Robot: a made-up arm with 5 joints.
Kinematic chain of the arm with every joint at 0, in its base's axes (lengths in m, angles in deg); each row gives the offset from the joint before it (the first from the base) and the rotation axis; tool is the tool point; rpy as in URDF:
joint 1: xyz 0.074 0 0.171 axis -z
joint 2: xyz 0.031 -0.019 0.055 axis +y
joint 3: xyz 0.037 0 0.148 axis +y
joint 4: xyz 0.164 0 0.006 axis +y
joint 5: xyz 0.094 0.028 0 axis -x
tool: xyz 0 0 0 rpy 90 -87.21 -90
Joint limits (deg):
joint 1: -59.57..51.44
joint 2: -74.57..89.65
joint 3: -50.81..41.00
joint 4: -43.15..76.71
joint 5: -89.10..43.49
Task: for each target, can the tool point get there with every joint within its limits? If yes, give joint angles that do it. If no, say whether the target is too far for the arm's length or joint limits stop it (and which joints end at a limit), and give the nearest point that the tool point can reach.
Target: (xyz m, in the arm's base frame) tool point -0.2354 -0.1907 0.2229
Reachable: no: joint limits stop it (at a limit: joint 2, joint 3, joint 4) | nearest point -0.1762 -0.1542 0.4500 | short by 0.237 m
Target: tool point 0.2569 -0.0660 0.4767
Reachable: yes | joints 22.51 -40.59 16.34 -1.92 -60.60
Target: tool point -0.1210 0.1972 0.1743
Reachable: no: joint limits stop it (at a limit: joint 1, joint 3, joint 4) | nearest point 0.1214 0.0985 0.1259 | short by 0.266 m
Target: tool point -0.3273 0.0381 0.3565
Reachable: no: joint limits stop it (at a limit: joint 2, joint 3, joint 4) | nearest point -0.2186 0.0278 0.4500 | short by 0.144 m
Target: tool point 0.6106 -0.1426 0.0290
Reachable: no: too far | nearest point 0.4698 -0.1052 0.0838 | short by 0.156 m
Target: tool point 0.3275 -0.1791 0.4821
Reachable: yes | joints 36.90 5.87 -22.15 -24.13 28.36
